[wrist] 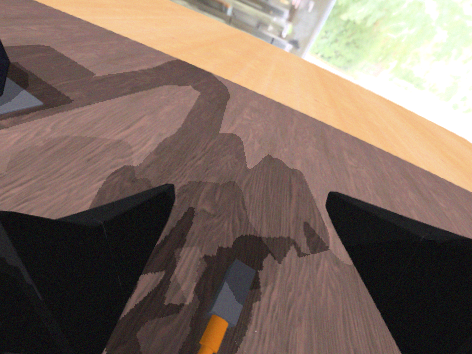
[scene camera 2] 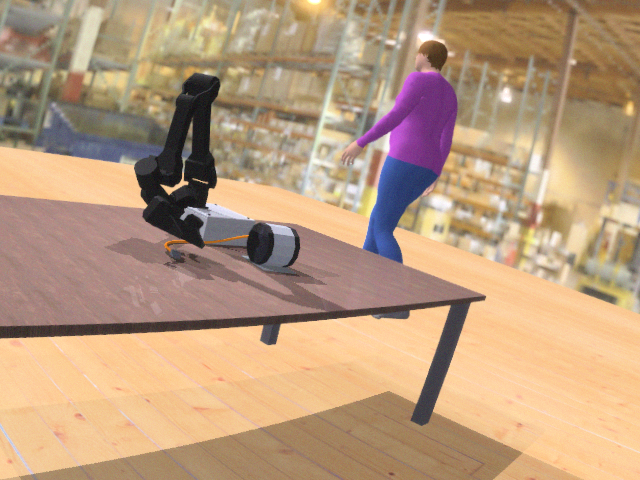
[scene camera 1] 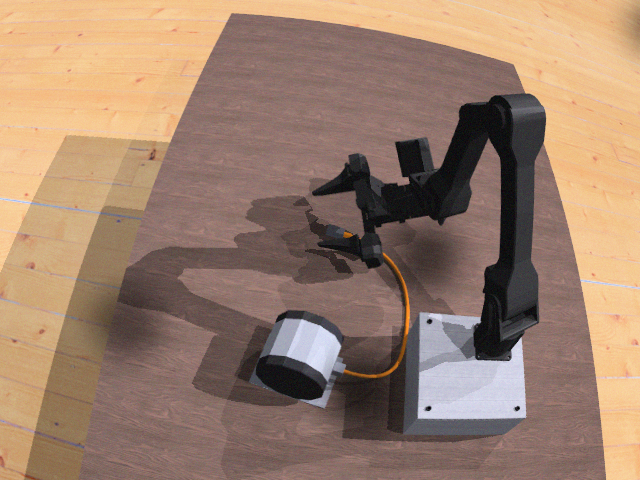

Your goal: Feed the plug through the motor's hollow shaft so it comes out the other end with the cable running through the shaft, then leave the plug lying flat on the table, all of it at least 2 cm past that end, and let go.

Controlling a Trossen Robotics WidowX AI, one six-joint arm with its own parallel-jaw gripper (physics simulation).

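Pixels of known places: gripper, fingertip midpoint: (wrist: 251,195) (scene camera 2: 192,242) (scene camera 1: 315,218); arm's base at its link origin: (scene camera 2: 193,205) (scene camera 1: 492,342).
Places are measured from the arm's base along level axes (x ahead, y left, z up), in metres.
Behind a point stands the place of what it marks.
The grey plug (scene camera 1: 336,230) @[x 0.254, y -0.232, z -0.063 m] (scene camera 2: 176,255) @[x 0.269, y -0.242, z -0.070 m] (wrist: 234,290) @[x 0.254, y -0.234, z -0.064 m] lies on the table at the end of the orange cable (scene camera 1: 407,310) @[x 0.126, y -0.092, z -0.072 m] (scene camera 2: 222,240) @[x 0.143, y 0.009, z -0.061 m] (wrist: 213,334) @[x 0.233, y -0.230, z -0.066 m]. The cable curves back to a grey fitting on the motor's side. The motor (scene camera 1: 302,346) @[x 0.297, y 0.048, z 0.025 m] (scene camera 2: 283,245) @[x 0.344, y 0.023, z -0.012 m], a white drum with black ends, stands on a light plate; part of that plate (wrist: 20,102) @[x 0.332, y -0.010, z -0.075 m] shows at the wrist view's left edge. The shaft's opening cannot be made out. My gripper (scene camera 1: 316,219) @[x 0.294, y -0.224, z -0.031 m] (wrist: 251,195) @[x 0.294, y -0.224, z -0.031 m] is open and empty, low near the plug. In the wrist view the plug shows below and between the fingertips, nearer the left finger.
The arm's white base block (scene camera 1: 465,387) @[x 0.050, y 0.081, z -0.001 m] (scene camera 2: 227,227) @[x 0.126, y 0.032, z -0.028 m] stands on the brown table (scene camera 1: 310,77) @[x 0.340, y -0.708, z -0.077 m] (scene camera 2: 77,289) @[x 0.469, y -0.608, z -0.077 m], beside the motor and the cable. The cable passes between the motor and the base block. A person (scene camera 2: 421,124) stands behind the table in scene camera 2.
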